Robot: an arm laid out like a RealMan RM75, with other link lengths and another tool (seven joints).
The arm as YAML. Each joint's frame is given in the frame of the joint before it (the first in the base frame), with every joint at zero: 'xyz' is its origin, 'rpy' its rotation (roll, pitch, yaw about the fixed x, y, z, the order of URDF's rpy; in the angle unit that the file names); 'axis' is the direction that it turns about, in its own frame. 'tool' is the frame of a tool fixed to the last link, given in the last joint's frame.
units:
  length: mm
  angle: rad
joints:
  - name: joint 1
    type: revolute
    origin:
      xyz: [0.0, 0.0, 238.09]
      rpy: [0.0, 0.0, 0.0]
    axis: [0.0, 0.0, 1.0]
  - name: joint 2
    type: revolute
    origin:
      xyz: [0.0, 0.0, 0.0]
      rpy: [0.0, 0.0, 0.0]
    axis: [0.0, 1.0, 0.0]
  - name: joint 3
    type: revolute
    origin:
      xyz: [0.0, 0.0, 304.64]
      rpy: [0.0, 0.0, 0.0]
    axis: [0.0, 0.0, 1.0]
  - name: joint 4
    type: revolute
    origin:
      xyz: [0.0, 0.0, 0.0]
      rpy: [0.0, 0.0, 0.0]
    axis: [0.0, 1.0, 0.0]
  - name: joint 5
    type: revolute
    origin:
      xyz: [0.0, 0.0, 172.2]
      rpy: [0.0, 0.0, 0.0]
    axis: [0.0, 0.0, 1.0]
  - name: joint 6
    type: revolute
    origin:
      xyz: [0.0, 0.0, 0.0]
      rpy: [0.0, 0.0, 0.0]
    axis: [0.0, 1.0, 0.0]
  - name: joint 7
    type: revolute
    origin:
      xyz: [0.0, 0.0, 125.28]
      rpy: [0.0, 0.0, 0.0]
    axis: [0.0, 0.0, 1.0]
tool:
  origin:
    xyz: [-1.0, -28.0, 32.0]
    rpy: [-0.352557, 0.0, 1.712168]
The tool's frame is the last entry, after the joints.
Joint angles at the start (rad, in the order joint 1, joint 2, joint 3, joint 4, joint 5, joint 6, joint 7): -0.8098 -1.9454 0.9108 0.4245 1.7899 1.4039 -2.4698
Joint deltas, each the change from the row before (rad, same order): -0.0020 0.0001 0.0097 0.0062 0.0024 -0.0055 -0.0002; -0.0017 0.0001 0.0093 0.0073 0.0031 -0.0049 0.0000; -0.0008 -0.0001 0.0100 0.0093 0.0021 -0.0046 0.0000; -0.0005 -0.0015 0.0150 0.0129 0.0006 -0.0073 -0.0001; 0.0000 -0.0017 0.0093 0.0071 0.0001 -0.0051 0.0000; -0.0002 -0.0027 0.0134 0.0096 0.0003 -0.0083 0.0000; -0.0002 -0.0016 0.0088 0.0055 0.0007 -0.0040 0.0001; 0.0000 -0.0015 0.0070 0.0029 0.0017 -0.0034 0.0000; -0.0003 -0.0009 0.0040 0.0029 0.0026 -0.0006 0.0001; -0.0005 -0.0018 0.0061 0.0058 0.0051 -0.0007 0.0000; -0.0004 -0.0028 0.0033 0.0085 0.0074 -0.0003 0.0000
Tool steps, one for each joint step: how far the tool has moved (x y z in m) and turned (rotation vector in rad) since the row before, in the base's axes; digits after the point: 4 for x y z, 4 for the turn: 0.0004 0.0009 -0.0002 0.0010 0.0122 -0.0075; 0.0004 0.0009 0.0000 0.0014 0.0126 -0.0085; 0.0005 0.0009 0.0001 0.0023 0.0122 -0.0094; 0.0009 0.0010 -0.0004 0.0030 0.0148 -0.0123; 0.0005 0.0004 -0.0007 0.0014 0.0083 -0.0065; 0.0008 0.0006 -0.0012 0.0021 0.0121 -0.0088; 0.0004 0.0001 -0.0009 -0.0003 0.0078 -0.0061; 0.0000 -0.0002 -0.0011 -0.0015 0.0069 -0.0036; 0.0002 -0.0002 -0.0006 -0.0018 0.0052 -0.0041; 0.0004 -0.0003 -0.0009 -0.0028 0.0087 -0.0075; 0.0008 -0.0001 -0.0008 -0.0011 0.0085 -0.0089
